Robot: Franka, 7 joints.
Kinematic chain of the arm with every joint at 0, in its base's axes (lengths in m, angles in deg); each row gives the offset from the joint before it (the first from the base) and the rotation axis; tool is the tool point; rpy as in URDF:
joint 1: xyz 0 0 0.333 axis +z
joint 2: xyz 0 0 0 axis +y
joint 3: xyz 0 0 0.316 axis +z
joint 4: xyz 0.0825 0 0 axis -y
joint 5: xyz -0.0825 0 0.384 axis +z
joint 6: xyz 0 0 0 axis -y
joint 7: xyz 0.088 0 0 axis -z
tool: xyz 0 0 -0.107 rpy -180 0 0
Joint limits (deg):
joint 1: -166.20..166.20
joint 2: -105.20..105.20
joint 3: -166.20..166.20
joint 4: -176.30..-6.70
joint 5: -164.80..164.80
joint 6: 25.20..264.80
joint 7: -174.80..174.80
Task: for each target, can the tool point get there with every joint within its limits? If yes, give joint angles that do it. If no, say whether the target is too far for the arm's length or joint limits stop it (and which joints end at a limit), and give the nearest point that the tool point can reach.
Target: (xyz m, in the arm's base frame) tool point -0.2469 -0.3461 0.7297
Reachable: yes | joints -9.47 36.19 -122.46 -112.45 94.81 200.66 -119.14
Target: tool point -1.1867 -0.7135 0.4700
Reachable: no: too far | nearest point -0.7317 -0.4399 0.4175 | short by 0.534 m
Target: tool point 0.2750 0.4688 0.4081
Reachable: yes | joints 13.56 -0.36 49.63 -124.79 -60.19 123.98 44.16
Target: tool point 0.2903 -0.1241 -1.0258
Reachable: no: too far | nearest point 0.2737 -0.1170 -0.3606 | short by 0.665 m
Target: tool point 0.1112 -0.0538 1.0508
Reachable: yes | joints 64.33 -23.79 -14.37 -27.48 -20.56 60.47 -120.74
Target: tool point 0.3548 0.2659 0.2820
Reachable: yes | joints -89.43 3.58 121.46 -145.54 -97.89 154.95 -2.95
